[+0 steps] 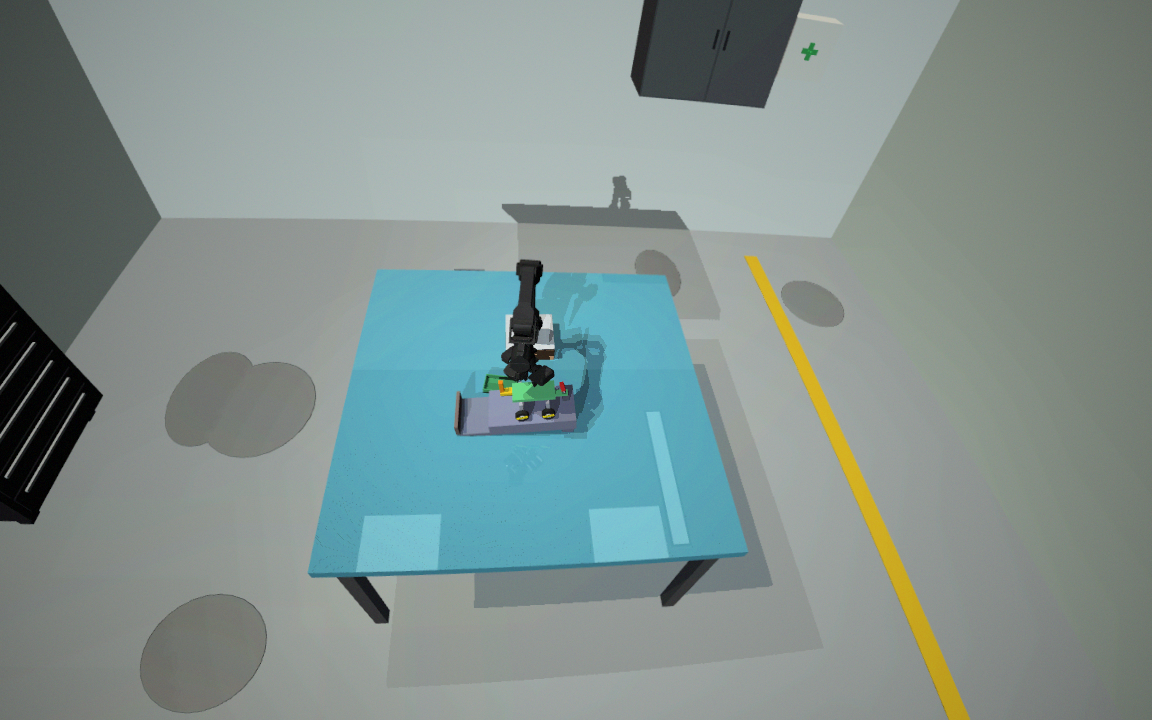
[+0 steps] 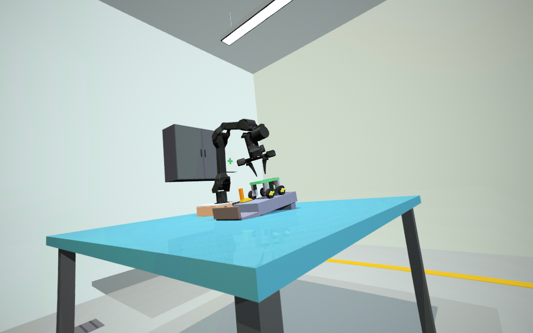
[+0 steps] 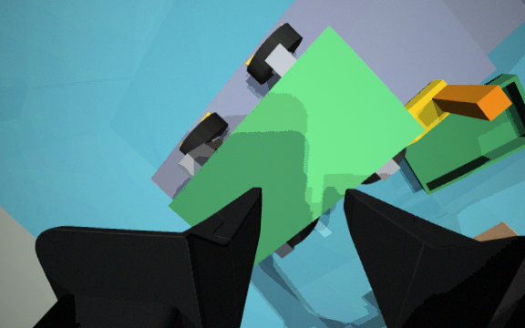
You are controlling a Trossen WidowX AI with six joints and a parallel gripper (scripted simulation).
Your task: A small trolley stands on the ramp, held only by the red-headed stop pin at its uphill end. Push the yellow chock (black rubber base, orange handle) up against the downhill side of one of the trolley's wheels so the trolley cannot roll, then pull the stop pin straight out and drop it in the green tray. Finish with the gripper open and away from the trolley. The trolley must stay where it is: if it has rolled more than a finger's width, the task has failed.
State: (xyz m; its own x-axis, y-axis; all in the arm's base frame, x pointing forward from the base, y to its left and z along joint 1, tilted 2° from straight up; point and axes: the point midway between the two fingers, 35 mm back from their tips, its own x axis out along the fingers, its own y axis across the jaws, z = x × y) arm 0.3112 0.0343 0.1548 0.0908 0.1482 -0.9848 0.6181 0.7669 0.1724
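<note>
Right now the red-headed stop pin is 3 cm behind my gripper tip, 11 cm to the left of it and 5 cm below it. The rest, counted from my gripper tip: green-topped trolley 1 cm ahead, 2 cm to the left, 7 cm below; grey ramp 1 cm ahead, 1 cm to the left, 13 cm below; yellow chock 4 cm behind, 8 cm to the right, 10 cm below.
</note>
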